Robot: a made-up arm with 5 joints. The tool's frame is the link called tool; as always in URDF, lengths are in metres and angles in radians. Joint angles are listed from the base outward. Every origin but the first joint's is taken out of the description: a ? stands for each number. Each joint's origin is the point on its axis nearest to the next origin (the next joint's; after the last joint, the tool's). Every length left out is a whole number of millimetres.
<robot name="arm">
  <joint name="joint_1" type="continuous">
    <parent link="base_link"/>
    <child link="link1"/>
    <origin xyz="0 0 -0.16" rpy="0 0 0"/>
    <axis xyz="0 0 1"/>
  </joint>
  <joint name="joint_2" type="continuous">
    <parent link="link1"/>
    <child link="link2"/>
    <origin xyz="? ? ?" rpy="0 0 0"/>
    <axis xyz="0 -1 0"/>
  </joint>
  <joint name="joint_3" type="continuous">
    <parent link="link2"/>
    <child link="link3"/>
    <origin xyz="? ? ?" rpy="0 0 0"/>
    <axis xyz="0 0 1"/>
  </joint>
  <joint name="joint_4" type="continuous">
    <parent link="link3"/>
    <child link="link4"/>
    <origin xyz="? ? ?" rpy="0 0 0"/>
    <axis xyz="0 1 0"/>
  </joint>
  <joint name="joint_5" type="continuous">
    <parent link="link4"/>
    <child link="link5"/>
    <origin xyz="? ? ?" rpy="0 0 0"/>
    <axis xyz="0 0 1"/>
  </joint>
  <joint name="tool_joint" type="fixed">
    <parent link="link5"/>
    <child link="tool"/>
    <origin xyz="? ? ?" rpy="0 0 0"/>
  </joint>
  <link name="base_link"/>
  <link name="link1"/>
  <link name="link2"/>
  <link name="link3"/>
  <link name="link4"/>
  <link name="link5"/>
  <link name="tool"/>
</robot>
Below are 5 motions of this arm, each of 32 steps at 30 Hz.
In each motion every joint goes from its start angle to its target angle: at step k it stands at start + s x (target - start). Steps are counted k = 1, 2, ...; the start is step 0. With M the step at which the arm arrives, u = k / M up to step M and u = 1 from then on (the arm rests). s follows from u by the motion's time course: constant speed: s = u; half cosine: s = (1 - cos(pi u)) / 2; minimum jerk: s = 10 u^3 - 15 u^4 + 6 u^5.
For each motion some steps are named. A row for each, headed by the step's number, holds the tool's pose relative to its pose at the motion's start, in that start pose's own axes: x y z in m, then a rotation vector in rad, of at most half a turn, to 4 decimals.
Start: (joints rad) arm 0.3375 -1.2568 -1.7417 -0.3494 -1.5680
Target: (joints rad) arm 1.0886 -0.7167 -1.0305 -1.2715 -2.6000
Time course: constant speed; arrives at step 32
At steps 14, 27, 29, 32:
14: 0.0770 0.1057 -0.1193 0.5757 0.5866 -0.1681
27: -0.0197 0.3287 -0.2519 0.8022 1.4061 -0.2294
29: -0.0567 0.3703 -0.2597 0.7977 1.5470 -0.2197
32: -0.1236 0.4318 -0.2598 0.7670 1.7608 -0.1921

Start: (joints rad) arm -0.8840 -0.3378 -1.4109 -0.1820 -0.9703
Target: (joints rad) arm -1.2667 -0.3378 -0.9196 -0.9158 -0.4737
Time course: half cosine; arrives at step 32
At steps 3, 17, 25, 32:
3: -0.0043 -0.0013 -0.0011 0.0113 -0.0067 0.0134
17: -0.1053 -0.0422 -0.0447 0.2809 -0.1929 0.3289
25: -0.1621 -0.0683 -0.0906 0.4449 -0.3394 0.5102
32: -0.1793 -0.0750 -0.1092 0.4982 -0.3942 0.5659

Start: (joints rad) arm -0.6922 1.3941 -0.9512 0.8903 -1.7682
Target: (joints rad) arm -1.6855 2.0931 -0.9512 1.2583 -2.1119
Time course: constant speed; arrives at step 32
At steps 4, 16, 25, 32:
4: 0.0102 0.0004 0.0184 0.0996 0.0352 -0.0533
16: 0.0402 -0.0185 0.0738 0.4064 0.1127 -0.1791
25: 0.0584 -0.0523 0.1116 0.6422 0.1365 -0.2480
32: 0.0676 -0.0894 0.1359 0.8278 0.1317 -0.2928

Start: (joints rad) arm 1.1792 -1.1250 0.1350 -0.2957 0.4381
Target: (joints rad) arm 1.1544 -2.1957 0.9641 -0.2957 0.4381
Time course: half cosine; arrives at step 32
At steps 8, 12, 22, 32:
8: -0.0664 -0.0285 0.0992 0.1260 0.1102 0.1048
12: -0.1182 -0.0772 0.2125 0.2821 0.2191 0.2133
22: -0.1531 -0.3012 0.4901 0.8180 0.4458 0.4655
32: -0.1295 -0.4306 0.5669 1.1066 0.5017 0.5424

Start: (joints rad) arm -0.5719 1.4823 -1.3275 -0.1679 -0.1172
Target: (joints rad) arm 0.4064 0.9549 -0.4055 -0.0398 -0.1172
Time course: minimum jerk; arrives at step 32
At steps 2, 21, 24, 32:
2: -0.0009 -0.0010 0.0007 -0.0005 0.0026 0.0023
21: 0.0159 -0.3973 0.3772 0.0895 0.9597 0.8808
24: 0.0821 -0.4562 0.4188 0.1580 1.1085 1.0285
32: 0.1479 -0.5021 0.4411 0.2288 1.2313 1.1547

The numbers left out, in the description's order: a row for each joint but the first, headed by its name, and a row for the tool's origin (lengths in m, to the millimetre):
joint_2: -0.07 -0.02 0
joint_3: 0.06 0 -0.22
joint_4: 0.01 -0.04 0
joint_5: -0.39 0 0.04
tool: 0.02 0.34 0

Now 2 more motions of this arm.
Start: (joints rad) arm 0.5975 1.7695 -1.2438 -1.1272 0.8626
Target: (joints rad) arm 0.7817 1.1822 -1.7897 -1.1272 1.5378
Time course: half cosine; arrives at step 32
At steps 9, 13, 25, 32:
9: -0.0833 -0.0169 0.0285 -0.0322 0.1448 0.1634
13: -0.1598 -0.0440 0.0660 -0.0524 0.2797 0.3226
25: -0.3522 -0.1940 0.2356 -0.0613 0.6851 0.8363
32: -0.3797 -0.2371 0.2788 -0.0544 0.7693 0.9483

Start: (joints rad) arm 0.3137 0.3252 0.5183 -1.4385 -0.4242
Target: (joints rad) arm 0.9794 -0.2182 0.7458 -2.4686 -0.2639
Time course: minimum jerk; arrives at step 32
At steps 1, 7, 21, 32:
1: 0.0000 0.0000 0.0000 0.0003 -0.0001 -0.0001
7: -0.0068 0.0100 0.0115 0.0800 -0.0174 -0.0149
21: 0.0006 0.1165 0.1667 0.7120 -0.2133 -0.3414
32: 0.0390 0.1424 0.2318 0.8415 -0.2715 -0.5069

